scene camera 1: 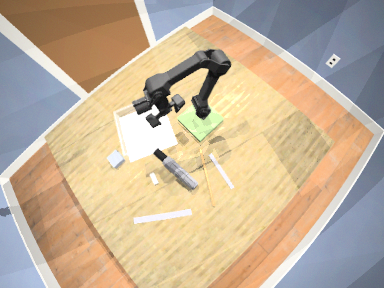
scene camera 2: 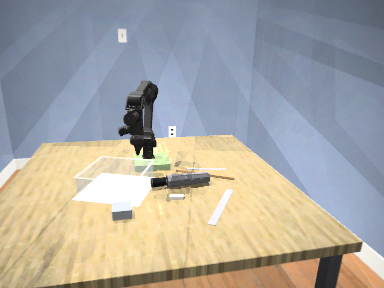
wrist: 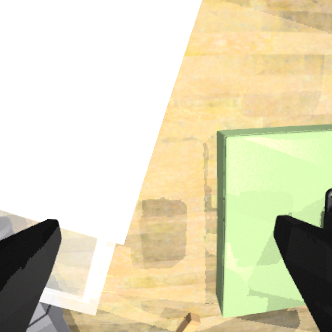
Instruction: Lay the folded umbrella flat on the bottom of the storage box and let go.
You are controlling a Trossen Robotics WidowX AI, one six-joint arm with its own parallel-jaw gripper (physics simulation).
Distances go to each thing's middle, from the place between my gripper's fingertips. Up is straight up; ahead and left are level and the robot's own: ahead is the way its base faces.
The storage box (scene camera 2: 115, 179) is 110 mm ahead of my hand, 110 mm to the right of it and 80 mm below it.
